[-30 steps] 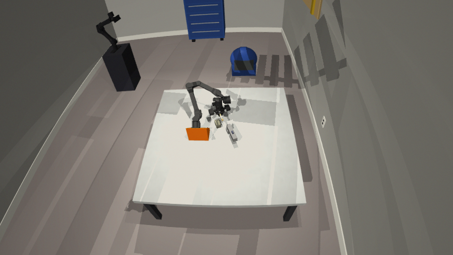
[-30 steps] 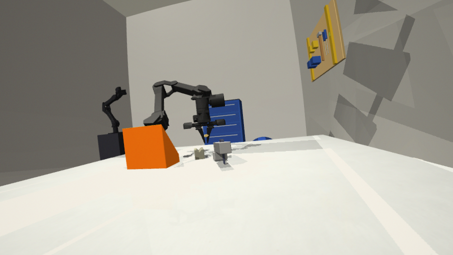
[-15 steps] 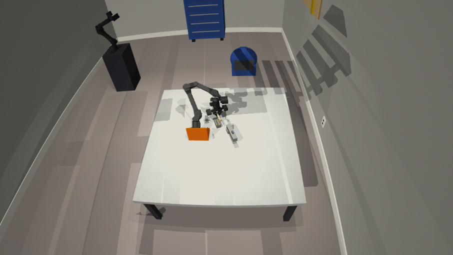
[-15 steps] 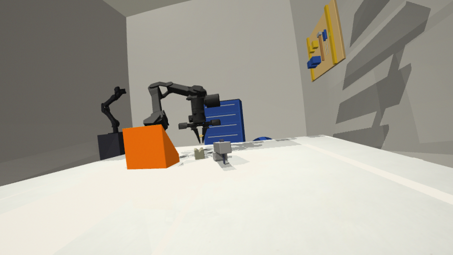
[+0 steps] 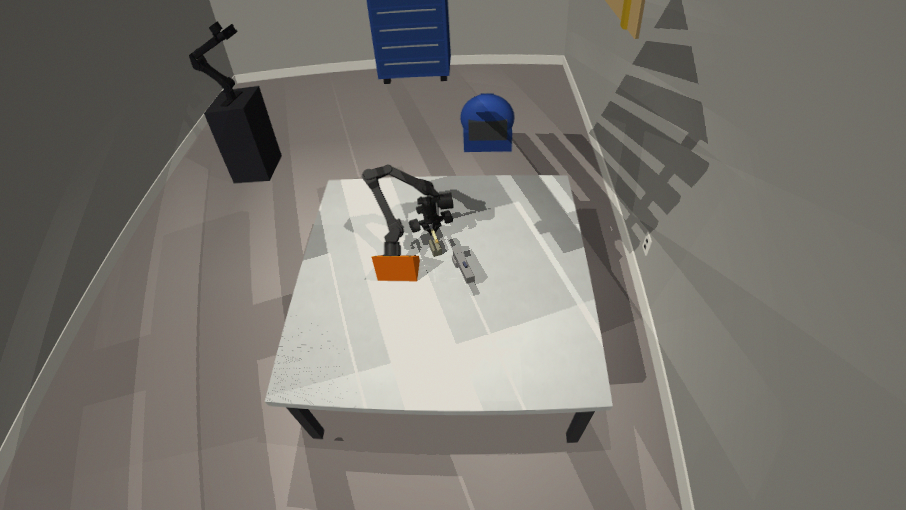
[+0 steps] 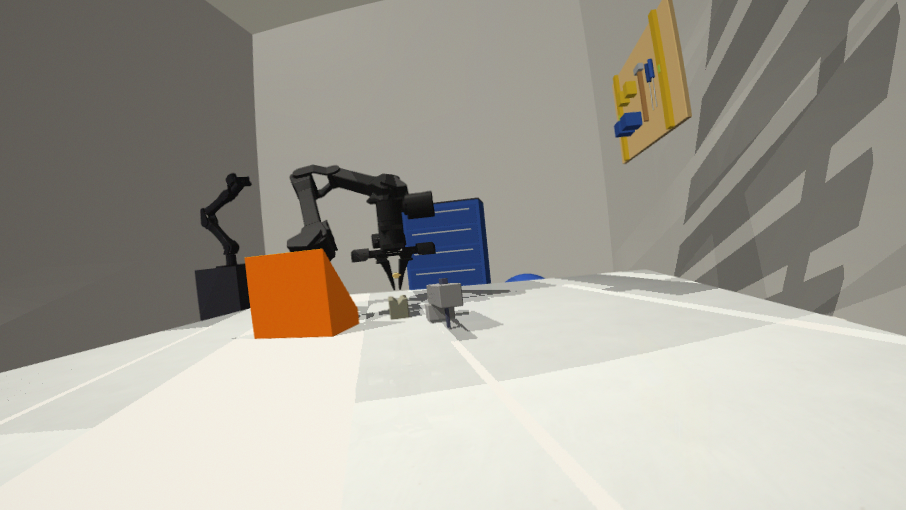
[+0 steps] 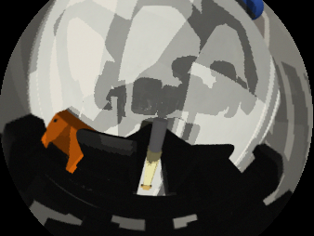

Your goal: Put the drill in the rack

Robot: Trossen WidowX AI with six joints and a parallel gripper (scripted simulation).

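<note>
Now: the rack 10 mm ahead of my gripper tip, 50 mm to the right of it and 30 mm below it. Also, from my gripper tip: blue drill: 150 mm ahead, 210 mm to the right.
</note>
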